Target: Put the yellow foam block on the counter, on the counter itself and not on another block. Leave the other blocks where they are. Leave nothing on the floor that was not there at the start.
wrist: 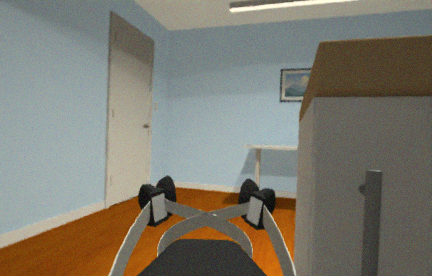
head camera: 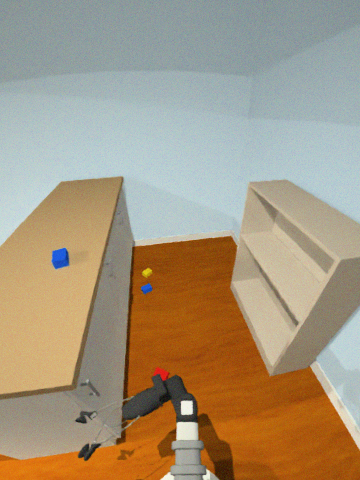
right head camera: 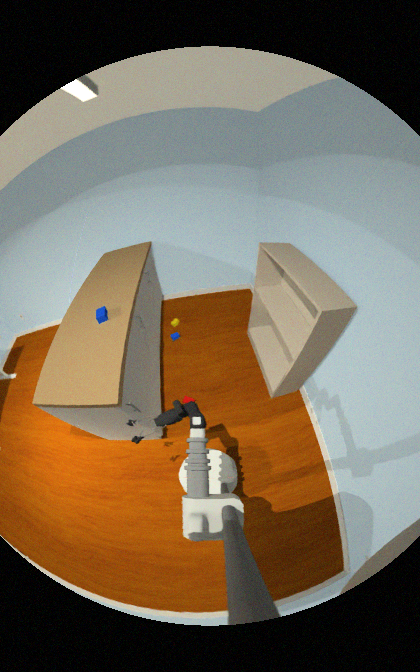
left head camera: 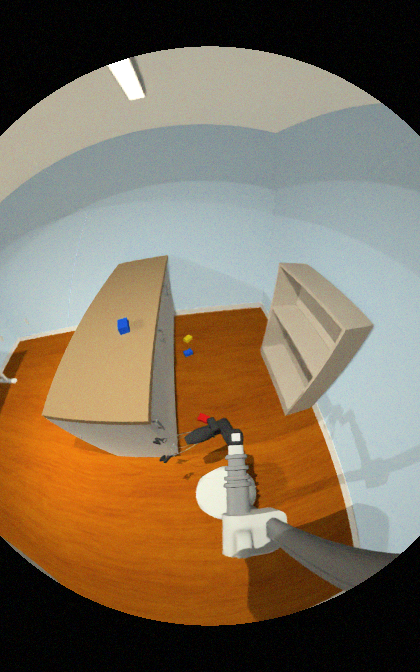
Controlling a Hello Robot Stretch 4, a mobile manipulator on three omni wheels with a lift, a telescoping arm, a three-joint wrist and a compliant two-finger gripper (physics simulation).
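Places are measured from the robot's base along level axes (x ahead, y left, z up), in metres.
Pixels of known places: gripper, fingertip midpoint: (wrist: 207,193) (head camera: 76,438).
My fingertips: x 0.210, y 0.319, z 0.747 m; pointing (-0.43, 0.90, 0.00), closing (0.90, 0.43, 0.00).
Note:
Behind a point stands the place of what it marks.
The yellow foam block (head camera: 147,272) @[x 1.606, y 0.375, z 0.017 m] (left head camera: 188,338) (right head camera: 175,322) lies on the floor, near the foot of the counter's front and toward the far wall. The counter (head camera: 45,320) @[x 0.507, y 0.504, z 0.883 m] (left head camera: 107,385) (right head camera: 85,370) (wrist: 370,70) @[x 0.342, y 0.327, z 0.857 m] stands at the left, with its tan top and grey sides. My gripper (head camera: 87,434) (left head camera: 162,450) (right head camera: 133,431) (wrist: 207,193) @[x 0.210, y 0.319, z 0.747 m] is open and empty, its fingers apart, beside the near end of the counter and below its top. It is far from the yellow block.
A blue block (head camera: 60,258) @[x 0.798, y 0.568, z 0.928 m] (left head camera: 123,326) (right head camera: 102,315) sits on the counter. A smaller blue block (head camera: 146,288) @[x 1.389, y 0.358, z 0.018 m] (left head camera: 188,352) (right head camera: 175,336) lies just nearer than the yellow one. A red block (head camera: 160,373) @[x 0.647, y 0.171, z 0.017 m] (left head camera: 203,417) (right head camera: 188,399) lies by my wrist. A shelf unit (head camera: 320,320) @[x 0.641, y -0.668, z 0.619 m] (left head camera: 330,370) (right head camera: 312,350) stands right.

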